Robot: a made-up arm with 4 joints. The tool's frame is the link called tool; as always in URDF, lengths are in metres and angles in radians.
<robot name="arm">
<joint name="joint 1" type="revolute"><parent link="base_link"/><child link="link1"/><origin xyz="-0.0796 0.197 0.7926" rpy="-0.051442 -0.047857 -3.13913"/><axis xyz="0 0 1"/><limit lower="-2.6" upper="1.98" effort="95" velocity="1.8"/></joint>
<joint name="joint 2" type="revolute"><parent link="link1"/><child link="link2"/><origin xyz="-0.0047 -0.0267 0.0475" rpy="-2.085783 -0.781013 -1.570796"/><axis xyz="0 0 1"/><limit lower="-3.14" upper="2.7" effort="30" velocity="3"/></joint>
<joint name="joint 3" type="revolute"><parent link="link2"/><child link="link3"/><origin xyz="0.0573 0.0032 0.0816" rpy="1.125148 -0.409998 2.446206"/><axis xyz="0 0 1"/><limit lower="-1.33" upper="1.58" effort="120" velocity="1.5"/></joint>
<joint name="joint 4" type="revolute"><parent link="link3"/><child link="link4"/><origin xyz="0.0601 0.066 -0.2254" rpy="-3.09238 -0.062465 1.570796"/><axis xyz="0 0 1"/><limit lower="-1.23" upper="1.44" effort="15" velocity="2.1"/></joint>
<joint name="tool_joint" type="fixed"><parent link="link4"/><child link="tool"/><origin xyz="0.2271 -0.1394 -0.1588" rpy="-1.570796 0 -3.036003"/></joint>
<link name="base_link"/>
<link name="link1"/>
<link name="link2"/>
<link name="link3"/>
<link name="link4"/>
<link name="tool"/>
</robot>
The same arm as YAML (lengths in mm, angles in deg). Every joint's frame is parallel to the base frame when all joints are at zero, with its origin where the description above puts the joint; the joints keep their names.
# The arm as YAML. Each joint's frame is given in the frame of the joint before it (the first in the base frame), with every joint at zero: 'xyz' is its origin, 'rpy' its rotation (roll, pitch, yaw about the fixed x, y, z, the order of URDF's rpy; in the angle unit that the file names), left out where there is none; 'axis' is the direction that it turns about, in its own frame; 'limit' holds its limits. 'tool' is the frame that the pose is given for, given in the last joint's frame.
units:
  length: mm
  angle: deg
joints:
  - name: joint 1
    type: revolute
    origin:
      xyz: [-79.6, 197.0, 792.6]
    axis: [0.047902, -0.051302, 0.997534]
    limit:
      lower: -148.97
      upper: 113.45
  - name: joint 2
    type: revolute
    origin:
      xyz: [7.0, 24.2, 48.5]
    axis: [-0.886056, 0.362082, -0.289486]
    limit:
      lower: -179.91
      upper: 154.7
  - name: joint 3
    type: revolute
    origin:
      xyz: [-68.9, 70.2, 16.8]
    axis: [-0.056902, 0.996841, 0.055402]
    limit:
      lower: -76.2
      upper: 90.53
  - name: joint 4
    type: revolute
    origin:
      xyz: [-59.0, -225.8, -65.4]
    axis: "-y"
    limit:
      lower: -70.47
      upper: 82.51
tool:
  origin:
    xyz: [-211.1, 158.8, 162.6]
    rpy: [0.0, 0.0, 0.0]

